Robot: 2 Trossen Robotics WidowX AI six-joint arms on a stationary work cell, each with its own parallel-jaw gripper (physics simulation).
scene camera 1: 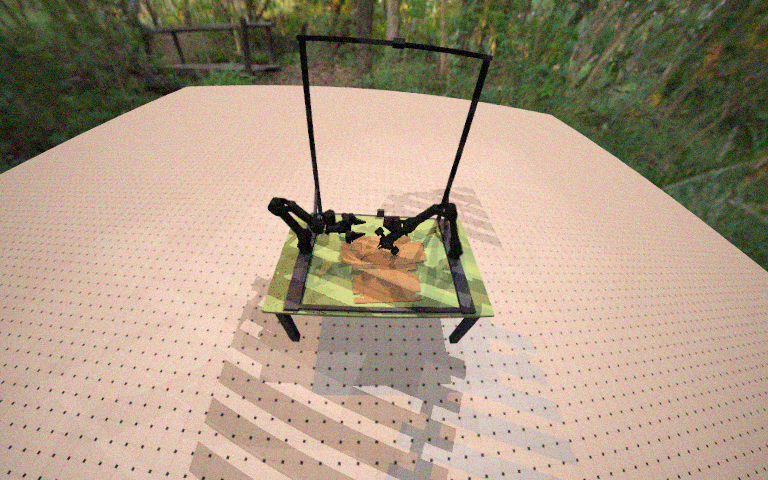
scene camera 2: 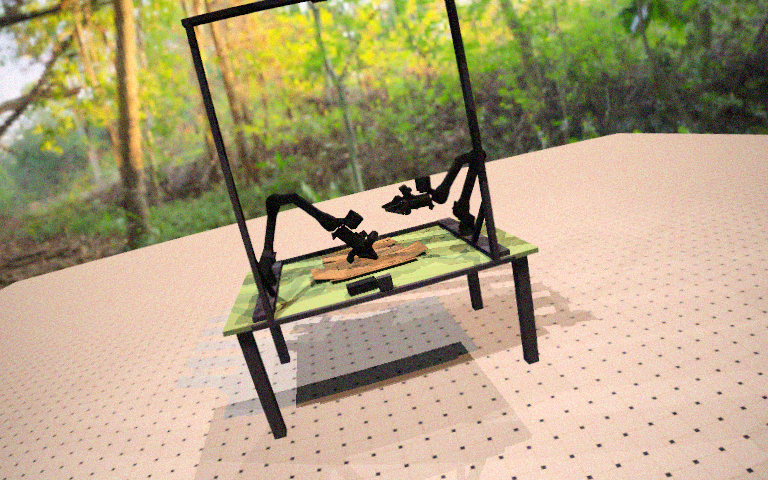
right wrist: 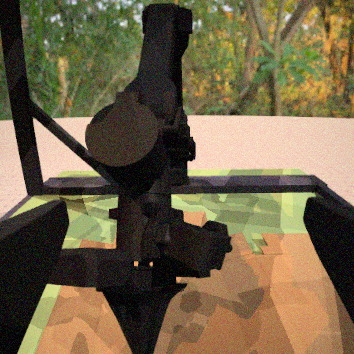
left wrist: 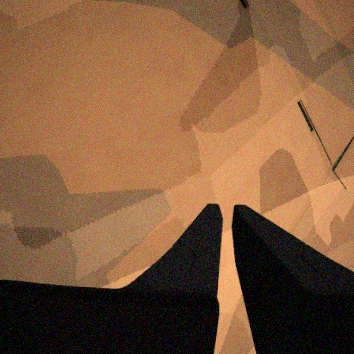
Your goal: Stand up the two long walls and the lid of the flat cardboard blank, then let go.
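Where they show: left gripper, fingertip midpoint: (scene camera 1: 377, 248) (scene camera 2: 377, 258) (left wrist: 224, 215); right gripper, fingertip midpoint: (scene camera 1: 365, 228) (scene camera 2: 383, 208) (right wrist: 187, 210); left arm's base, link origin: (scene camera 1: 453, 255) (right wrist: 175, 180); right arm's base, link origin: (scene camera 1: 305, 250) (scene camera 2: 468, 233).
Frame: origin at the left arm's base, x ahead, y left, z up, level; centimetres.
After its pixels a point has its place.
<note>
The flat brown cardboard blank (scene camera 1: 386, 285) {x 43.2, y 22.1, z -1.2 cm} (scene camera 2: 393, 261) {x 54.3, y -6.9, z -1.5 cm} (left wrist: 125, 100) {x 48.4, y 1.8, z -1.7 cm} (right wrist: 295, 280) {x 36.8, y 16.0, z -0.7 cm} lies spread on the table, with no wall or lid seen standing. Thin slots show in it in the left wrist view. My left gripper (scene camera 1: 394, 250) (scene camera 2: 363, 258) {x 48.2, y -3.6, z 0.5 cm} (left wrist: 224, 215) {x 48.2, y -3.6, z 0.5 cm} is shut, pointing down low over the blank; a narrow gap between its fingertips shows cardboard behind. Whether its tips touch the blank cannot be told. My right gripper (scene camera 1: 362, 228) {x 55.8, y 0.0, z 20.4 cm} (scene camera 2: 387, 208) {x 55.8, y 0.0, z 20.4 cm} is open and empty, held above the table to the side of the left one.
The green patterned table (scene camera 1: 277, 294) {x 100.9, y 30.0, z -1.9 cm} (scene camera 2: 453, 260) {x 75.4, y -24.5, z -1.9 cm} carries a dark frame (scene camera 1: 308, 113) {x 88.2, y -34.0, z 67.9 cm} (scene camera 2: 215, 127) {x 3.5, y -38.0, z 66.6 cm} with tall posts and a top bar. A small black device (scene camera 2: 369, 284) {x 40.4, y -32.8, z 0.5 cm} sits at the table's near edge in scene camera 2. The left arm fills the middle of the right wrist view.
</note>
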